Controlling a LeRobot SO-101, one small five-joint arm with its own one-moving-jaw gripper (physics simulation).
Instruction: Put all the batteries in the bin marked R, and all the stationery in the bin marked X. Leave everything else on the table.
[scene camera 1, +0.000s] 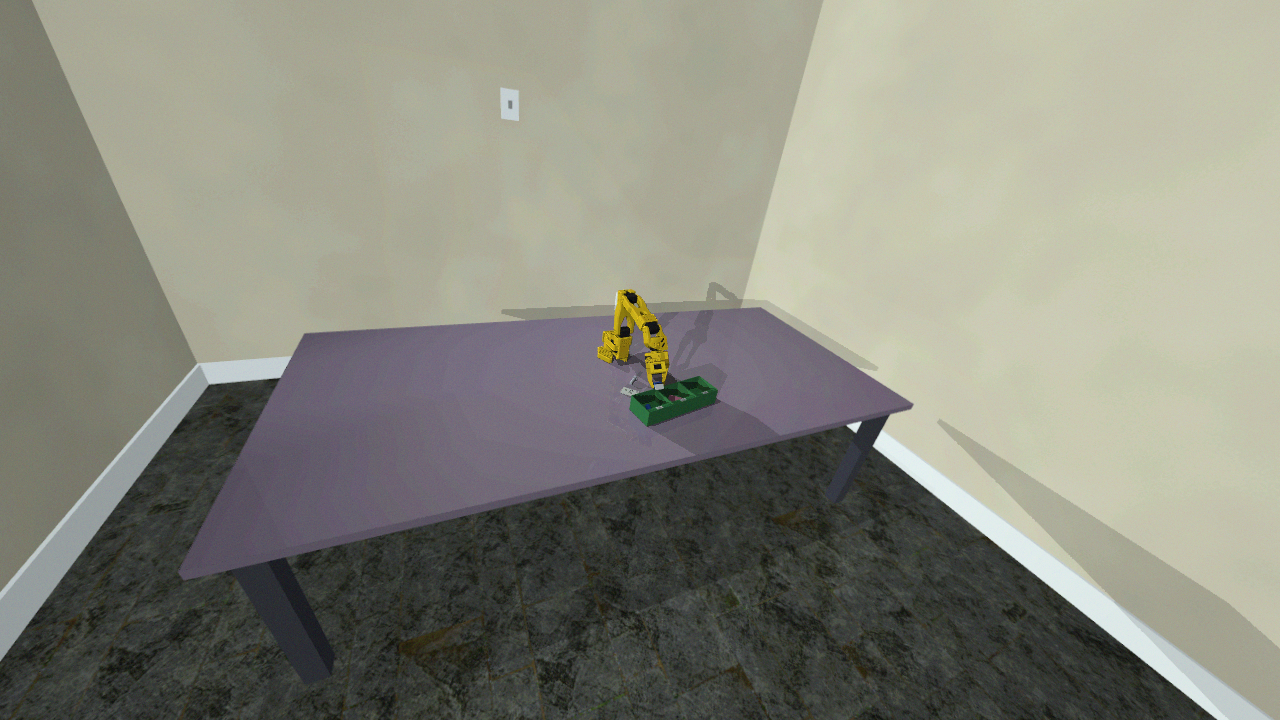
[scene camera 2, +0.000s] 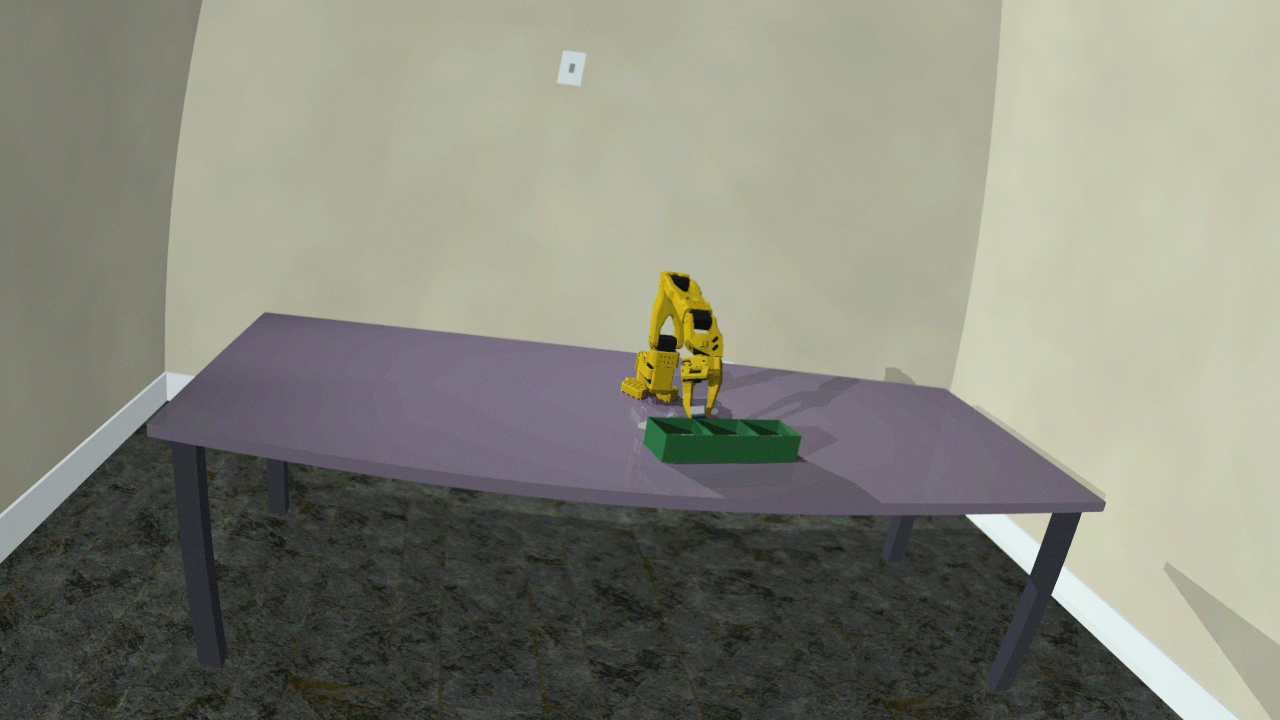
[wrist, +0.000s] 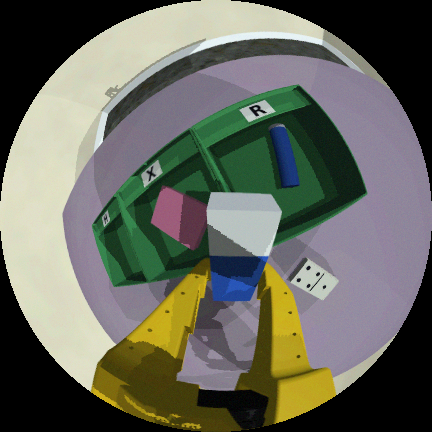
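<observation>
My gripper is shut on a white and blue block, which looks like an eraser. The jaws press on the sides of its blue end. It hangs by the arm-side edge of the green three-bin tray; in the wrist view it covers part of the divider between bins X and R. A blue cylinder, which looks like a battery, lies in bin R. A pink block is in bin X. Part of bin X is hidden behind the blocks.
A white domino lies on the purple table beside the tray, on the arm's side. A small grey thing, too small to identify, lies near it. The tray's third bin, with a label like H, is beyond bin X.
</observation>
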